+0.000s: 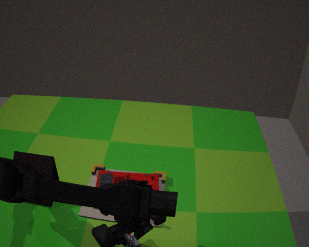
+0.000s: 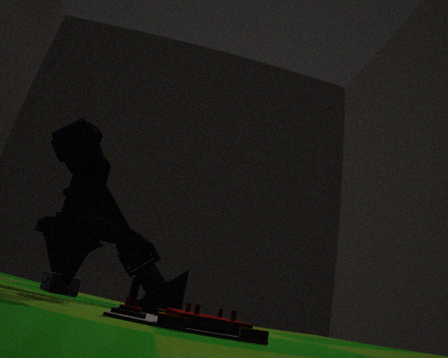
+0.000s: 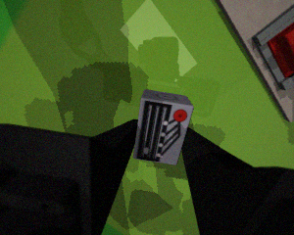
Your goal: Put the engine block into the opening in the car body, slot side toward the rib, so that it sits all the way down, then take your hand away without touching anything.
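Now: the grey base plate 60 mm behind my gripper tip, 210 mm to the left of it and 20 mm below it. Also, from my gripper tip: grey engine block 10 mm below.
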